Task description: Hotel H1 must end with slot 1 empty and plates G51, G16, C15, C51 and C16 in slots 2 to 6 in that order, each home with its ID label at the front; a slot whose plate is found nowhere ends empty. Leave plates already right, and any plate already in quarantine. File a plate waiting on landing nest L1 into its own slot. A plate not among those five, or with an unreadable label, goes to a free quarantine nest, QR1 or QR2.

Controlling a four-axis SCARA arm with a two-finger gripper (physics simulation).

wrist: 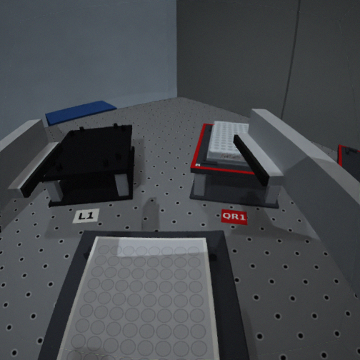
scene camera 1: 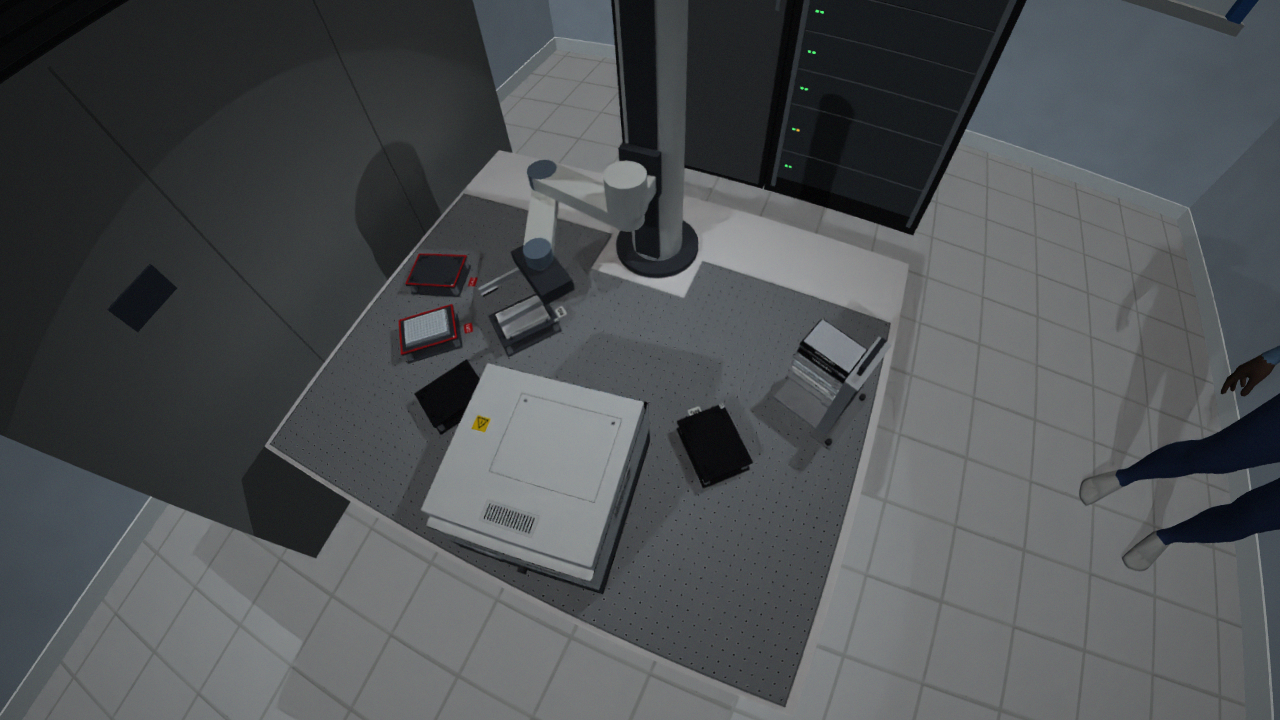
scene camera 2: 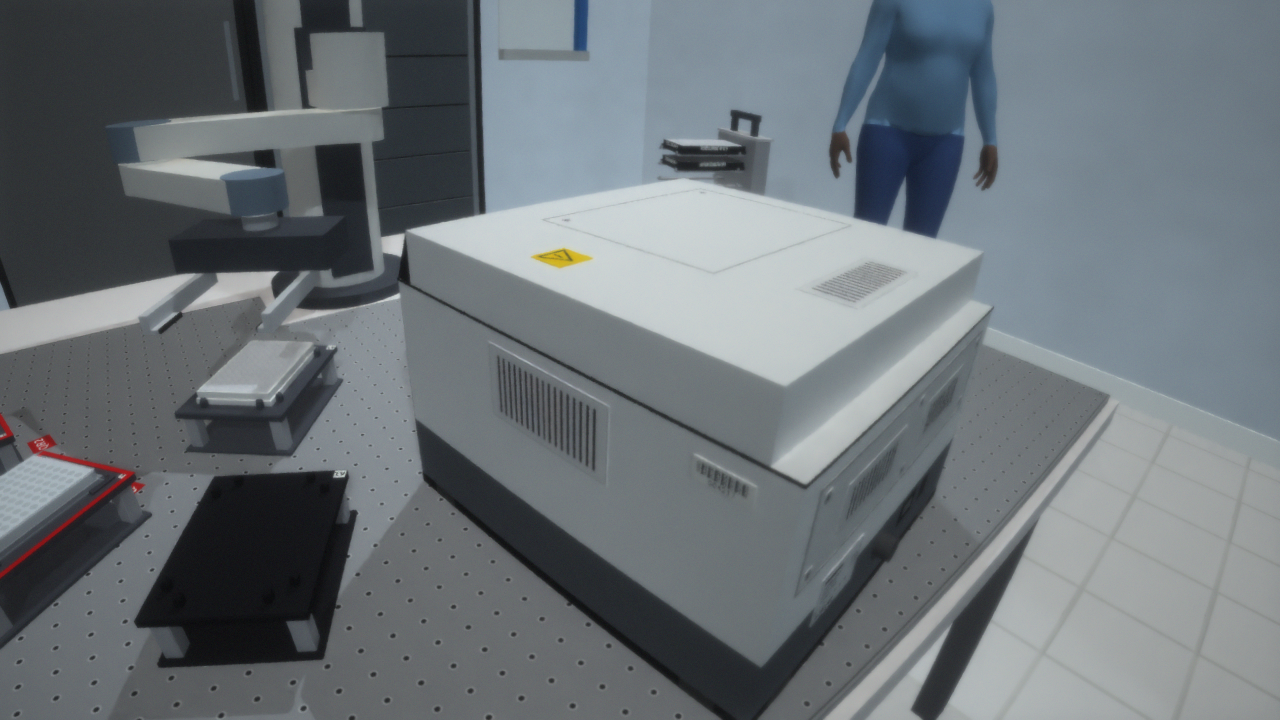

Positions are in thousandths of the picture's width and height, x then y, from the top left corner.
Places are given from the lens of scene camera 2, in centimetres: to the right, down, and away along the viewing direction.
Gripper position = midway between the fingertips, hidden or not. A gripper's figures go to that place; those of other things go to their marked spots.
my gripper (scene camera 2: 161, 451): -42, -3, 56
plate C51 (scene camera 2: 534, 227): 7, -34, 107
